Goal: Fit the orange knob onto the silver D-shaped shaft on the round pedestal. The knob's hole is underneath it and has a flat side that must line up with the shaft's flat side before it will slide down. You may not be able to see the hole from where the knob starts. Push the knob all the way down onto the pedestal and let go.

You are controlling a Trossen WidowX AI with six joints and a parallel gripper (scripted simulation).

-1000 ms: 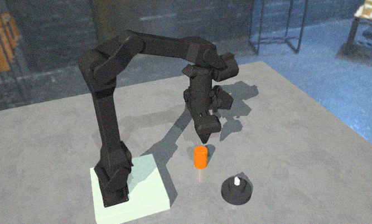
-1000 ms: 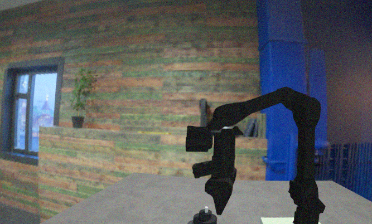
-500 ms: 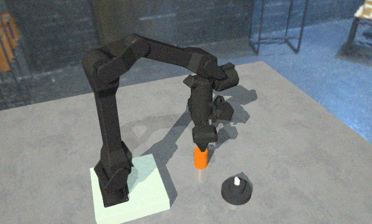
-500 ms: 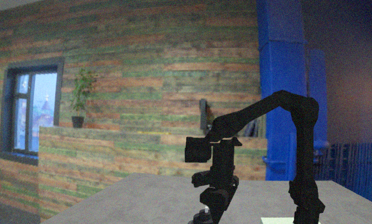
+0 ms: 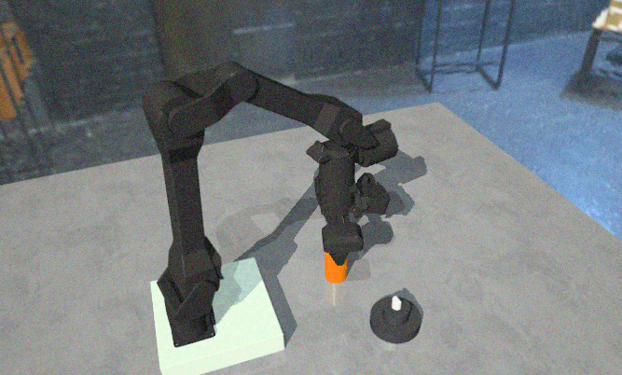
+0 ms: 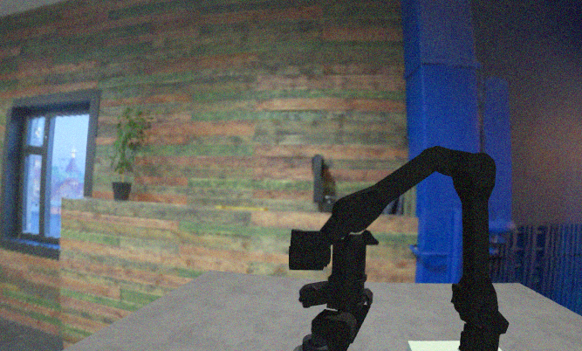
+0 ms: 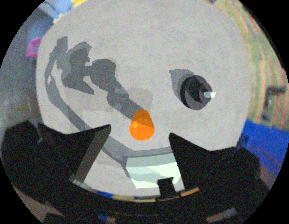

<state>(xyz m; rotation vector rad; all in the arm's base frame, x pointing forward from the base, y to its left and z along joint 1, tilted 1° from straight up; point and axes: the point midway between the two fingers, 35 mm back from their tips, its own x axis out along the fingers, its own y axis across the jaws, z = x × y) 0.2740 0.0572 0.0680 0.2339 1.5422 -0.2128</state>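
Now: the orange knob 30 mm below my gripper tip. The rest, counted from my gripper tip: round black pedestal 40 mm ahead, 140 mm to the right, 40 mm below.
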